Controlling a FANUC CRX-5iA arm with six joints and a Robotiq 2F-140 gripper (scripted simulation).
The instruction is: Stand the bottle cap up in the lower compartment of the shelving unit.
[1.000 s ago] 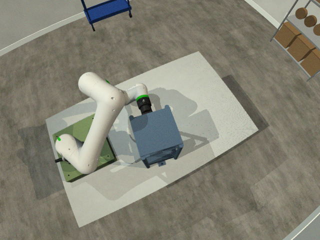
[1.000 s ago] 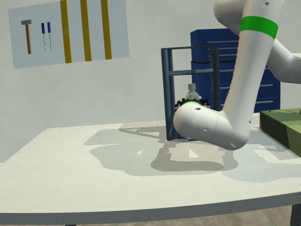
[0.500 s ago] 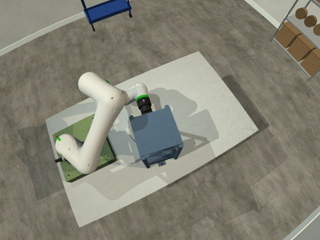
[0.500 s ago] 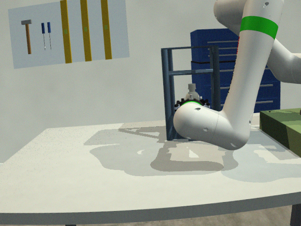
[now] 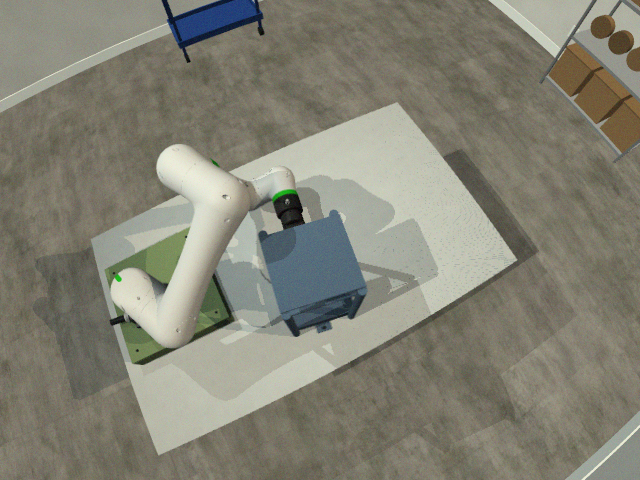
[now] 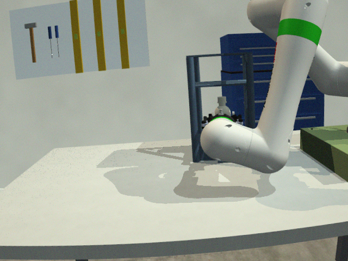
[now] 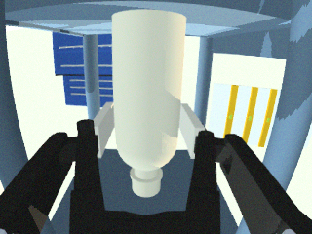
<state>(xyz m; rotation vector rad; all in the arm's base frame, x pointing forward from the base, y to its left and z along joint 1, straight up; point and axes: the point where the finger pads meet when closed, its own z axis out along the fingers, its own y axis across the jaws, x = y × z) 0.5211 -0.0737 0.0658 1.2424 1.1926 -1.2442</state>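
The bottle is 1 cm above my hand. From my hand the other things lie so: shelving unit: 5 cm to the right, 4 cm above.
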